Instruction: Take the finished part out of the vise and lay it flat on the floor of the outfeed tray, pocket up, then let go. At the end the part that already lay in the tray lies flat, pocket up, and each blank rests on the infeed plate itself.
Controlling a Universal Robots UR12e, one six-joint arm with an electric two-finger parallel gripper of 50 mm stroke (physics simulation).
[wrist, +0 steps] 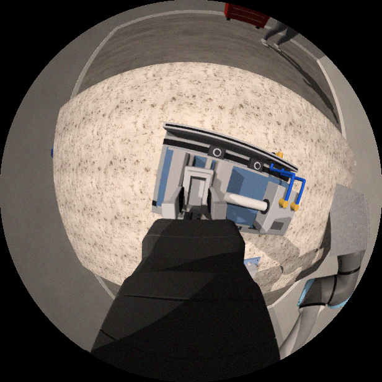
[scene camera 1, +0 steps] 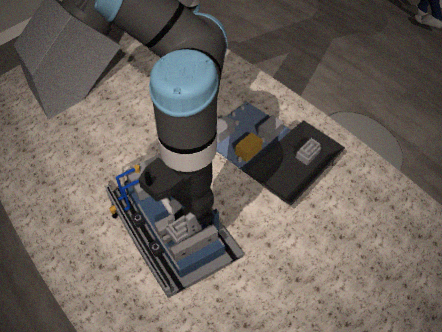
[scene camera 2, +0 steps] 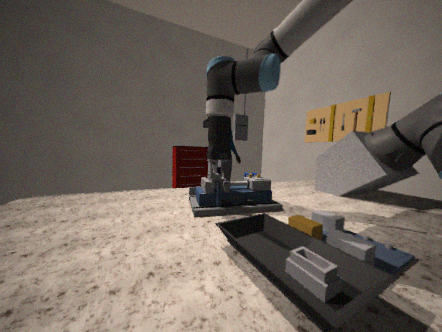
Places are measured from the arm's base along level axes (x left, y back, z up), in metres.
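Where they show: gripper, fingertip midpoint: [scene camera 1: 185,225] [scene camera 2: 214,177]; arm's base, link origin: [scene camera 1: 83,19] [scene camera 2: 384,151].
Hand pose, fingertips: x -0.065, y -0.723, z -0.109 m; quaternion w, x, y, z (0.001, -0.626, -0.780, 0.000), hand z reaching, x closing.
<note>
Things, the pixels of their top centre, and the offset from my fingertips.
- vise, top centre: [scene camera 1: 166,203] [scene camera 2: 232,177] dx -0.004, dy +0.068, dz -0.004 m
- finished grey part, top centre: [scene camera 1: 183,223] [scene camera 2: 214,173] dx -0.005, dy +0.000, dz +0.012 m
- similar grey part, top centre: [scene camera 2: 312,257] [scene camera 1: 310,146] dx +0.388, dy +0.048, dz -0.057 m
- yellow blank, top centre: [scene camera 1: 249,142] [scene camera 2: 304,220] dx +0.268, dy +0.146, dz -0.060 m
- blue infeed plate, top centre: [scene camera 1: 247,133] [scene camera 2: 334,240] dx +0.302, dy +0.197, dz -0.095 m
My gripper [scene camera 1: 191,220] [scene camera 2: 218,172] [wrist: 195,194] points down over the vise [scene camera 1: 201,258] [scene camera 2: 245,197] [wrist: 245,182] and is shut on the finished grey part [scene camera 1: 181,228] [wrist: 198,172]. The part is between the vise jaws, pocket up; its lower portion is hidden. A similar grey part [scene camera 1: 308,151] [scene camera 2: 312,274] lies flat, pocket up, in the dark outfeed tray [scene camera 1: 290,177] [scene camera 2: 265,250]. A yellow blank [scene camera 1: 249,146] [scene camera 2: 305,226] and grey blanks [scene camera 1: 270,127] [scene camera 2: 352,245] are at the blue infeed plate [scene camera 1: 248,112] [scene camera 2: 395,260]; their undersides are hidden.
The tray stands beside the infeed plate, with raised walls. Blue hoses [scene camera 1: 120,187] [wrist: 295,177] with yellow fittings stand at one end of the vise. A grey angled block [scene camera 1: 65,60] [scene camera 2: 350,165] [wrist: 348,220] stands near the arm's base.
</note>
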